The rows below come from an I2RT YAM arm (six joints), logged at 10 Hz.
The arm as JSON. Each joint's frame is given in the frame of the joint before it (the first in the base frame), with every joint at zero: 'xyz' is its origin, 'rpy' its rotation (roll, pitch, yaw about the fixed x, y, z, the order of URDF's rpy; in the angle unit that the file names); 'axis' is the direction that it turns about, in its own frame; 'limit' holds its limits. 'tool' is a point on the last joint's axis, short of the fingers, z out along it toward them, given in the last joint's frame.
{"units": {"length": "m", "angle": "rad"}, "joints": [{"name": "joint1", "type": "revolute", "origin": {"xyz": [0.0, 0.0, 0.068], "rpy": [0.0, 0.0, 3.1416]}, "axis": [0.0, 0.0, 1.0], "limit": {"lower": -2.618, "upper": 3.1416}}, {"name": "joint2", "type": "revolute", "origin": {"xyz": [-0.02, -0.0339, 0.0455], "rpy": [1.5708, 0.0, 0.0]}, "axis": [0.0, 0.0, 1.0], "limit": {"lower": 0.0, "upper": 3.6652}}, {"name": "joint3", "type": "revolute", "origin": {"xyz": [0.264, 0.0, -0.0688], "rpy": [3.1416, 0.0, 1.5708]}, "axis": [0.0, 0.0, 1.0], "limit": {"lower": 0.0, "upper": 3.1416}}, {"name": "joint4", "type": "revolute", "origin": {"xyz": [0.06, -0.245, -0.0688], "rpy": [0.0, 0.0, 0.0]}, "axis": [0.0, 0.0, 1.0], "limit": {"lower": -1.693, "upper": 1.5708}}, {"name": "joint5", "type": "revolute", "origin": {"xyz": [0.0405, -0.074, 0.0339], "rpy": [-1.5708, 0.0, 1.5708]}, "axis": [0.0, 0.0, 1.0], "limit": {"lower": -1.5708, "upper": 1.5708}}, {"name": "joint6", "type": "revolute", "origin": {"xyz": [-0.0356, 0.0, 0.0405], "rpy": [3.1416, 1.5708, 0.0]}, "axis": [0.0, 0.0, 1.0], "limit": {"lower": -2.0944, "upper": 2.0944}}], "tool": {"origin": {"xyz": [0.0, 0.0, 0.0], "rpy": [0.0, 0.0, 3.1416]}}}
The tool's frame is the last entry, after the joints.
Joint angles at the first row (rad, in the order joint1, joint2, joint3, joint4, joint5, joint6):
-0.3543 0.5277 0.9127 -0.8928 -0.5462 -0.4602
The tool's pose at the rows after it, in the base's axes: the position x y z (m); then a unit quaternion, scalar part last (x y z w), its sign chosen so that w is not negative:
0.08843, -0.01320, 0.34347, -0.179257, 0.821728, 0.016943, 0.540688
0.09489, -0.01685, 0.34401, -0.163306, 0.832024, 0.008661, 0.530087
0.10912, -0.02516, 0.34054, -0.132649, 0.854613, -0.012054, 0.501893
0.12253, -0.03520, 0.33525, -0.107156, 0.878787, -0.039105, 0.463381
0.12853, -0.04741, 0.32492, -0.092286, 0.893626, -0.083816, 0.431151
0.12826, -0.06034, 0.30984, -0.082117, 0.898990, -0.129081, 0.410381
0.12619, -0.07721, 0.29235, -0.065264, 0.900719, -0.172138, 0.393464
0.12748, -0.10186, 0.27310, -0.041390, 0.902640, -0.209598, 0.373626
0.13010, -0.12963, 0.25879, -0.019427, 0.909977, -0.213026, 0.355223
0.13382, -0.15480, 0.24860, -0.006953, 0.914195, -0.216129, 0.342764
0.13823, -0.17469, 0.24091, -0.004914, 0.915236, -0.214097, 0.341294
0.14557, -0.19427, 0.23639, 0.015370, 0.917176, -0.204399, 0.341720
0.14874, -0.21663, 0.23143, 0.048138, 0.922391, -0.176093, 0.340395
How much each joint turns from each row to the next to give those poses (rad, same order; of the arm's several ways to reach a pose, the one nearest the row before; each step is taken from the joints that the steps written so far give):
-0.0001 -0.0015 0.0000 0.0016 0.0062 0.0000
0.0000 0.0320 0.0092 0.0045 0.0382 0.0122
-0.0015 0.0658 0.0061 0.0092 0.0843 0.0138
-0.0153 0.0723 0.0107 -0.0091 0.0844 -0.0121
-0.0489 0.0338 -0.0228 0.0122 0.0737 -0.0566
-0.0736 -0.0014 -0.0596 0.0459 0.0431 -0.0721
-0.1028 -0.0001 -0.0735 0.0751 0.0183 -0.0737
-0.1196 0.0474 -0.0678 0.1135 0.0048 -0.0690
-0.1120 0.1027 -0.0155 0.0783 -0.0383 -0.0507
-0.0737 0.1074 0.0077 0.0736 -0.0231 -0.0399
-0.0446 0.0921 0.0153 0.0630 -0.0306 -0.0292
-0.0246 0.0981 0.0398 0.0430 -0.0139 0.0228
-0.0428 0.1058 0.0613 -0.0045 -0.0368 0.0337

